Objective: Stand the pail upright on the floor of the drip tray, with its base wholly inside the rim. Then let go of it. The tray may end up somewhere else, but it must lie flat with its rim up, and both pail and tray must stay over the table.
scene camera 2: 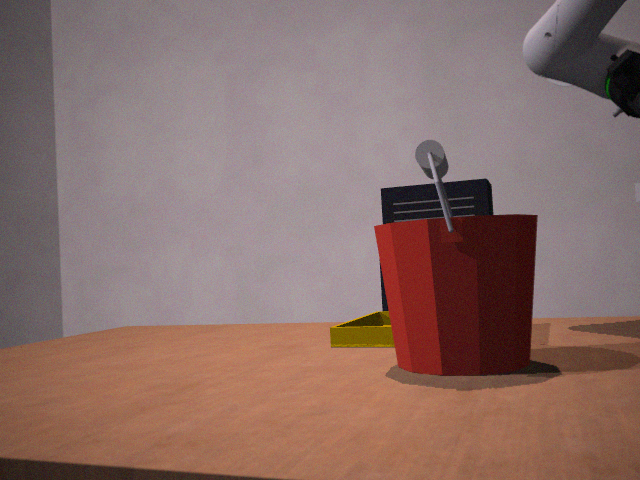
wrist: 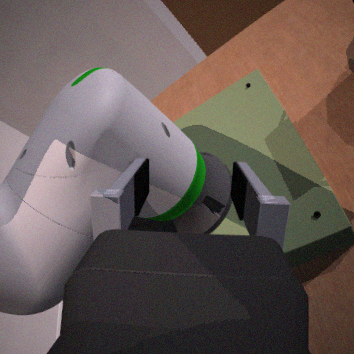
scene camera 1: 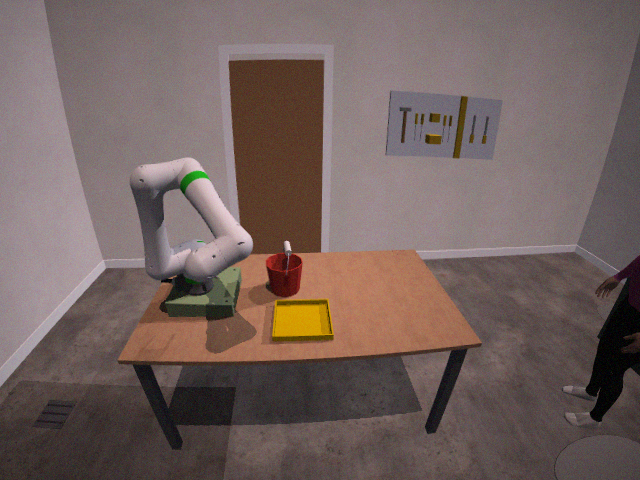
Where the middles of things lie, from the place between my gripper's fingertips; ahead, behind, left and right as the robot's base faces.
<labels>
Right now my hand is 390 mm short of the yellow drip tray (scene camera 1: 294, 320), 10 mm to the left of it and 270 mm above it.
</labels>
